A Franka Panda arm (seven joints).
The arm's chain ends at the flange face. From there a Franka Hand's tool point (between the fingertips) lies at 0.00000 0.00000 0.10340 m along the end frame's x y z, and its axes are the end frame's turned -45 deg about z.
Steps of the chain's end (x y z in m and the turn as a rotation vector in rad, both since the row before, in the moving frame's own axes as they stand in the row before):
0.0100, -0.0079, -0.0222, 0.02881, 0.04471, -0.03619
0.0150, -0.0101, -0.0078, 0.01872, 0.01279, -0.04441
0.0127, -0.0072, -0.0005, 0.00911, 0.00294, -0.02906
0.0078, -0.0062, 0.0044, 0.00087, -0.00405, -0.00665
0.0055, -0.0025, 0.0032, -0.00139, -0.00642, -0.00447
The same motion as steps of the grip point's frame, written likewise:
0.0180, 0.0025, -0.0223, -0.01124, 0.05199, -0.03619
0.0200, 0.0030, -0.0078, 0.00419, 0.02228, -0.04441
0.0149, 0.0034, -0.0005, 0.00436, 0.00852, -0.02906
0.0097, 0.0008, 0.0044, 0.00348, -0.00225, -0.00665
0.0051, 0.0018, 0.0032, 0.00356, -0.00552, -0.00447

